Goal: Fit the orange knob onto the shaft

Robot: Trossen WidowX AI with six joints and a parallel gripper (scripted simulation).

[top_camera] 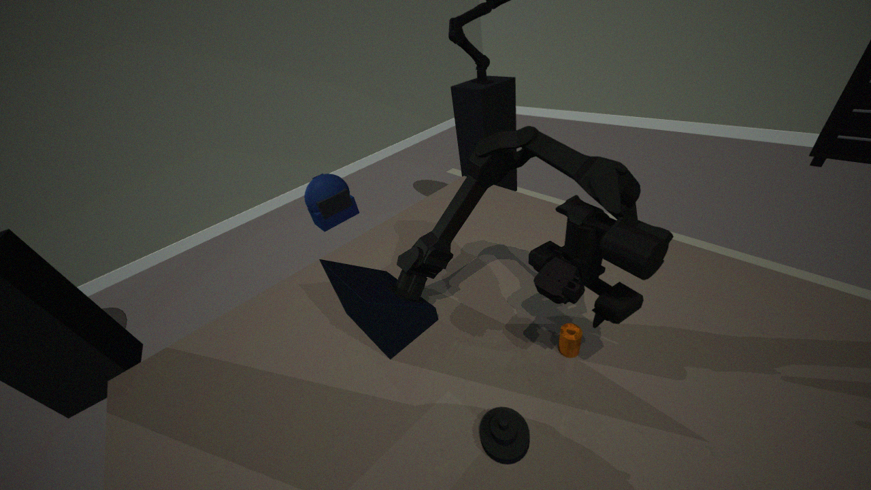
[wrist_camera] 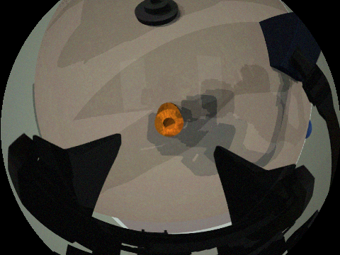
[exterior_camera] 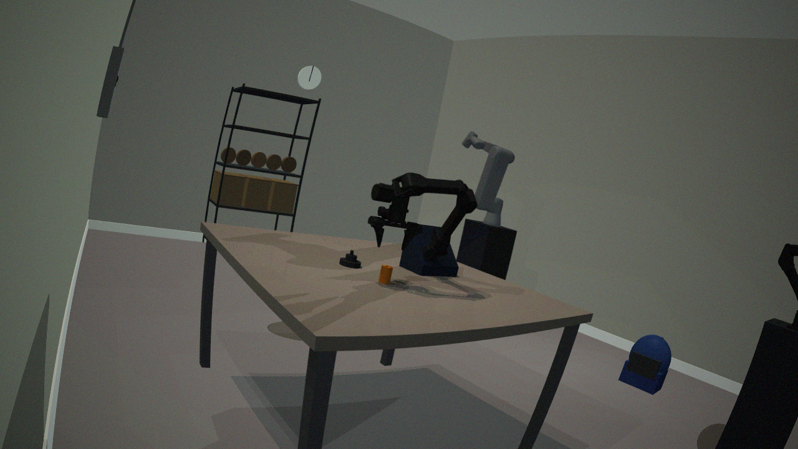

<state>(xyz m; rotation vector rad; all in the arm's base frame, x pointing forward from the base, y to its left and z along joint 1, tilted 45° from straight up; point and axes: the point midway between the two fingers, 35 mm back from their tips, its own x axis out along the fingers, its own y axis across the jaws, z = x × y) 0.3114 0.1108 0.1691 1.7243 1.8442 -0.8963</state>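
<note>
Right now my gripper tip is 90 mm above the orange knob. From my gripper tip the other things lie so: round dark pedestal (30 mm ahead, 220 mm to the right, 90 mm below).
</note>
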